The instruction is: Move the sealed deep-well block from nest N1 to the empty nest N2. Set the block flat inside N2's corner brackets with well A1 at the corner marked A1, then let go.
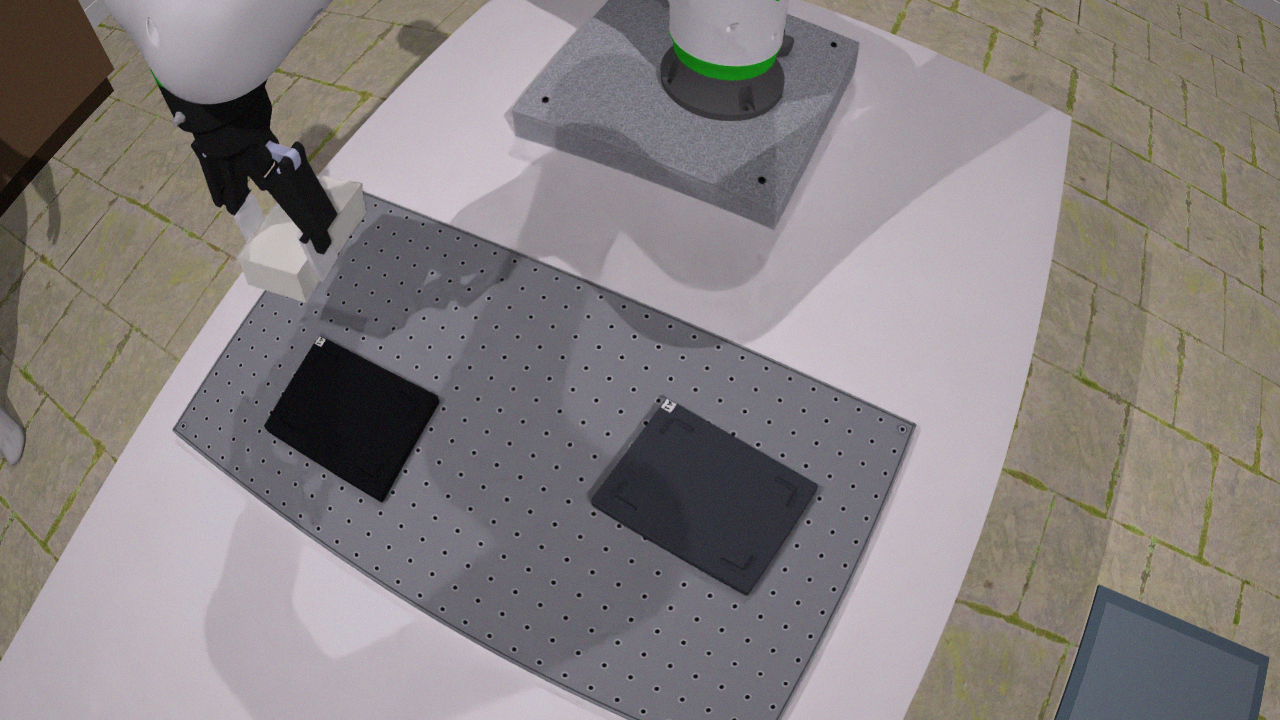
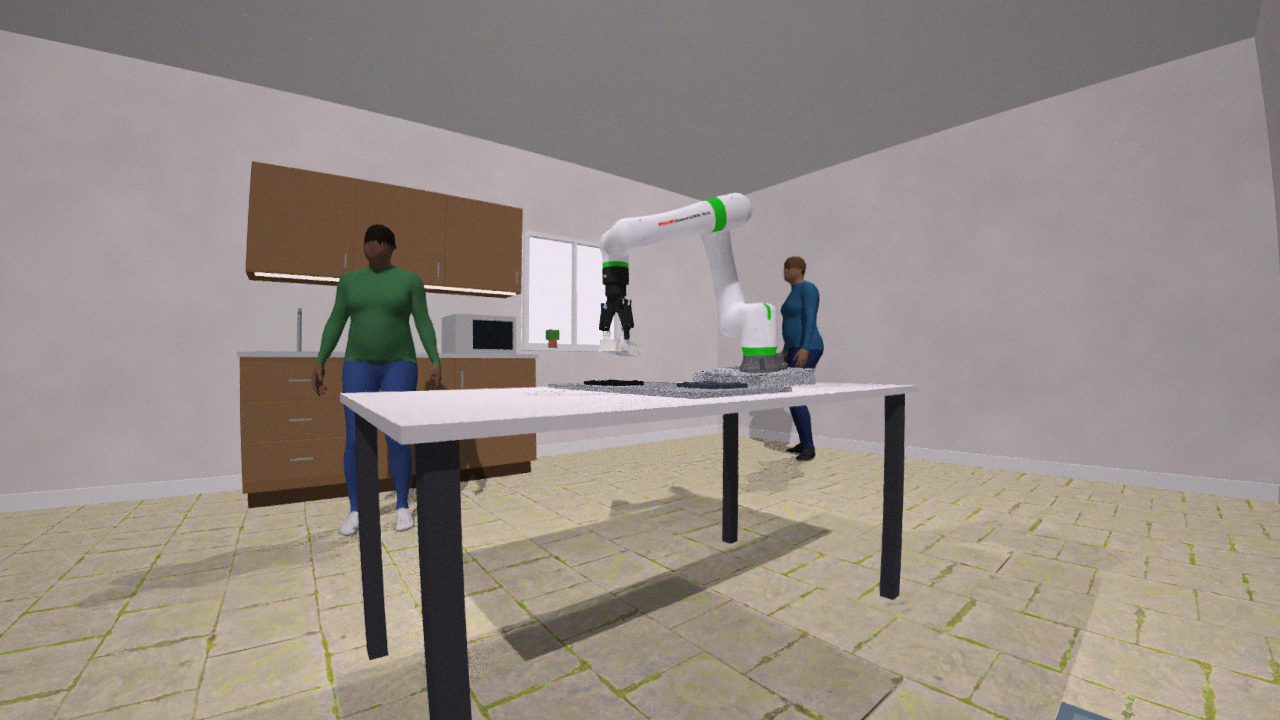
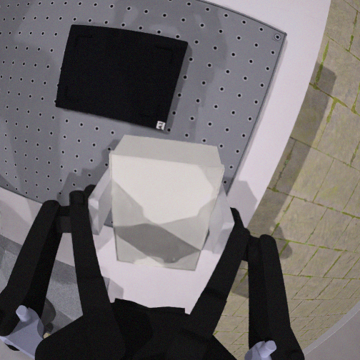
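Pixels of known places: gripper, fingertip midpoint: (image 1: pixel 294 258) (image 2: pixel 616 350); arm's base at its link origin: (image 1: pixel 722 77) (image 2: pixel 759 370).
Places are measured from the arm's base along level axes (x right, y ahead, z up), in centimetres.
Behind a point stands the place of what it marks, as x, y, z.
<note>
A plain off-white block (image 1: pixel 275 254) {24.4, 49.7, 11.0} (image 2: pixel 614 346) {21.0, 51.0, 8.7} (image 3: pixel 165 192) hangs high above the back left of the pegboard. My gripper (image 1: pixel 284 239) {24.9, 47.6, 7.4} (image 2: pixel 615 338) {24.9, 47.6, 7.4} (image 3: pixel 164 183) is shut on it, with pale pads on two opposite sides. No well marking on the block can be made out. A black nest plate (image 1: pixel 353 420) {13.7, 56.0, -2.7} (image 2: pixel 613 382) {7.0, 61.4, -2.8} (image 3: pixel 122 75) lies at the left with no block on it; its white A1 tag (image 1: pixel 319 341) {22.8, 50.6, -2.7} (image 3: pixel 160 125) is at one corner. A dark grey nest plate (image 1: pixel 702 497) {-19.0, 47.3, -2.7} (image 2: pixel 711 385) {-25.5, 53.6, -3.0} with corner brackets lies empty at the right, its tag (image 1: pixel 668 405) {-12.4, 40.6, -2.7} at one corner. The nest numbers cannot be read.
The perforated board (image 1: pixel 510 394) {1.3, 45.6, -3.9} (image 3: pixel 215 65) lies on the white table (image 1: pixel 966 223) {-33.7, 2.3, -5.1} (image 2: pixel 519 410) {-34.7, 110.2, -5.2}. The arm's base stands on a grey stone slab (image 1: pixel 608 125) {8.2, 13.4, -0.6} behind the board. Two people (image 2: pixel 380 313) (image 2: pixel 801 313) stand beyond the table.
</note>
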